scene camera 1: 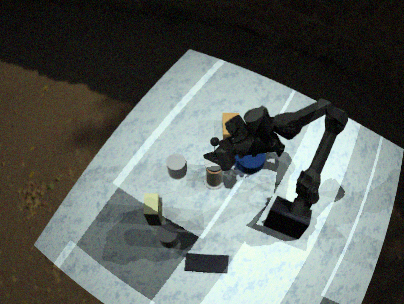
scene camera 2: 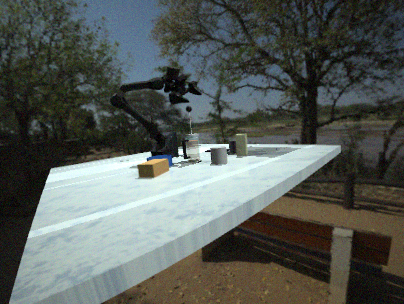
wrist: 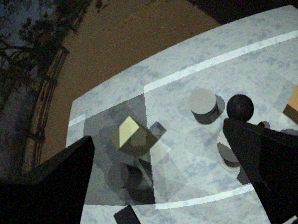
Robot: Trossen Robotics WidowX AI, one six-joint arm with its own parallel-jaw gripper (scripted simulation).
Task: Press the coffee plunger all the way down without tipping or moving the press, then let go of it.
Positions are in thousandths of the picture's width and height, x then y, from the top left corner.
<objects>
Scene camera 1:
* my gripper: 524, 492
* dark flat slab: 536, 867
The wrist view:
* my gripper: 539, 600
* coffee press: 807, 480
</objects>
